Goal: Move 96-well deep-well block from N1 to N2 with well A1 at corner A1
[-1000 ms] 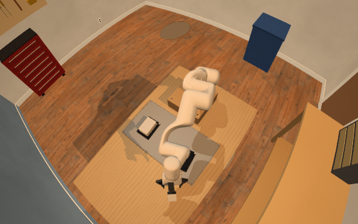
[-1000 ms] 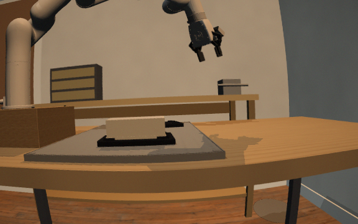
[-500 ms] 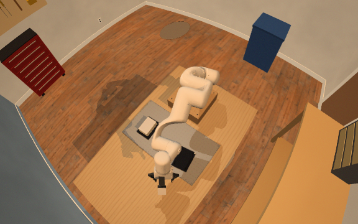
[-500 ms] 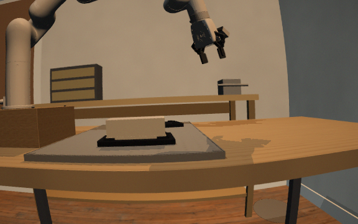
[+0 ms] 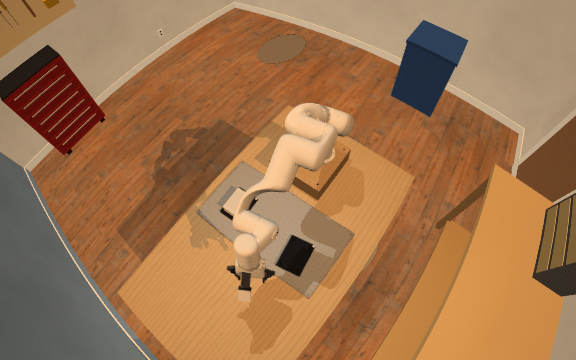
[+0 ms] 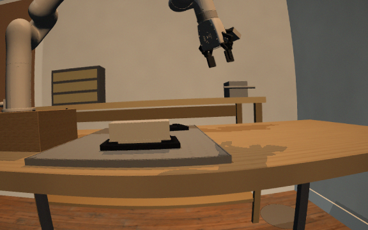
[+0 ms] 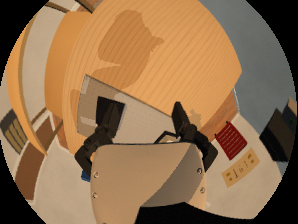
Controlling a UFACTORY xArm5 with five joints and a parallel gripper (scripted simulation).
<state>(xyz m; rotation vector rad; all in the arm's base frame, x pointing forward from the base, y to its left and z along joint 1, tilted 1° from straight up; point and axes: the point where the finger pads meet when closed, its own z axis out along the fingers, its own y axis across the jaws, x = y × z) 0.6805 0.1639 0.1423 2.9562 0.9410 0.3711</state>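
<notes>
The deep-well block lies 230 mm behind my hand, 340 mm to the right of it and 190 mm below it.
</notes>
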